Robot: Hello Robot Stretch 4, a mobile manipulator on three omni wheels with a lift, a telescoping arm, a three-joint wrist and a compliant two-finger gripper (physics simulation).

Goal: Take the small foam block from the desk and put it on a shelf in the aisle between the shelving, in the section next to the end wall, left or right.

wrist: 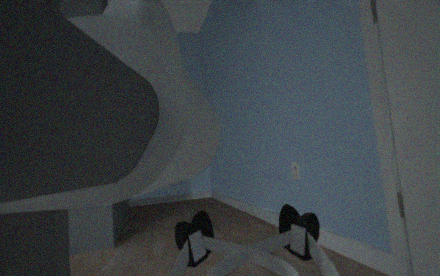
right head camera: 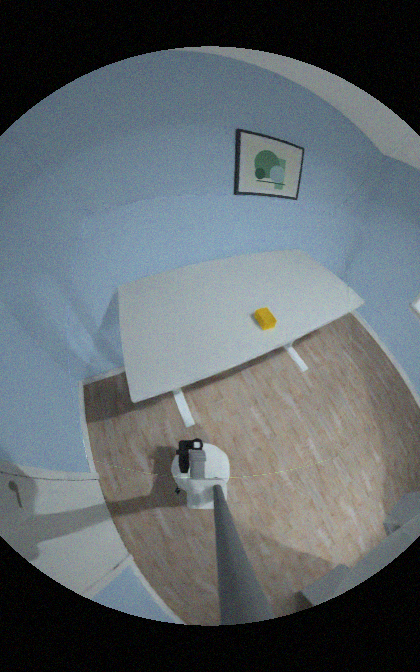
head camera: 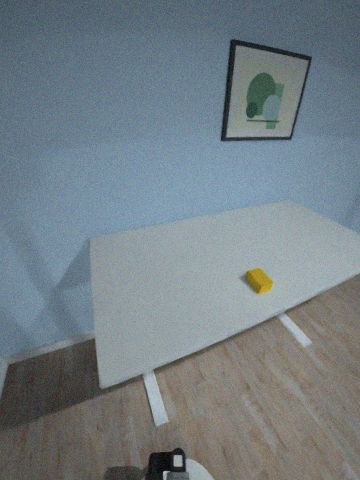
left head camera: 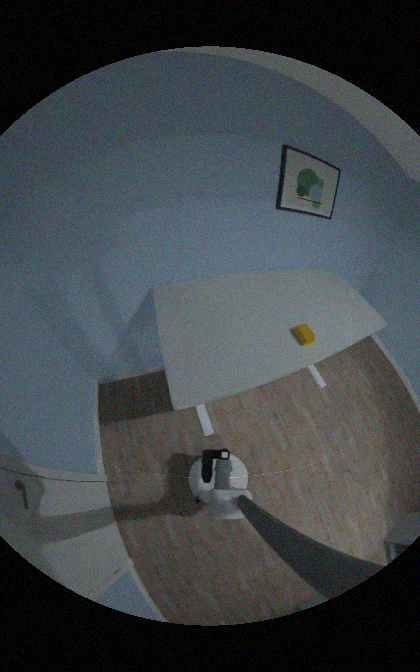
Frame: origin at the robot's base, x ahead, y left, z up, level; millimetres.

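Seen in the pictures: gripper, fingertip midpoint: [wrist: 245, 224].
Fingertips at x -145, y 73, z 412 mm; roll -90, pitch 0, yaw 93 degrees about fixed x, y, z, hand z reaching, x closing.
A point is followed by its place in that frame.
The small foam block [head camera: 259, 280] @(y -318, x 625, z 967 mm) [left head camera: 304, 334] [right head camera: 265, 318] is yellow and lies on the white desk [head camera: 165, 300] @(y 50, x 566, z 922 mm) [left head camera: 220, 345] [right head camera: 175, 330], near its front edge and right of its middle. My gripper [wrist: 245, 224] @(y 73, x -145, z 412 mm) shows in the wrist view with its two black fingertips wide apart. It is open, with floor and wall showing between the fingertips. The block does not show in the wrist view, and the gripper is away from it. The shelf section beside the end wall cannot be made out in these views.
The desk stands against a blue wall with a framed picture [head camera: 266, 92] @(y -478, x 1384, z 1625 mm) [left head camera: 308, 182] [right head camera: 269, 165]. Its white feet [head camera: 156, 399] [left head camera: 204, 420] [right head camera: 183, 408] reach out over the wood floor. A door [left head camera: 65, 540] [right head camera: 60, 535] is at lower left. Grey furniture [left head camera: 404, 530] [right head camera: 405, 510] is at lower right.
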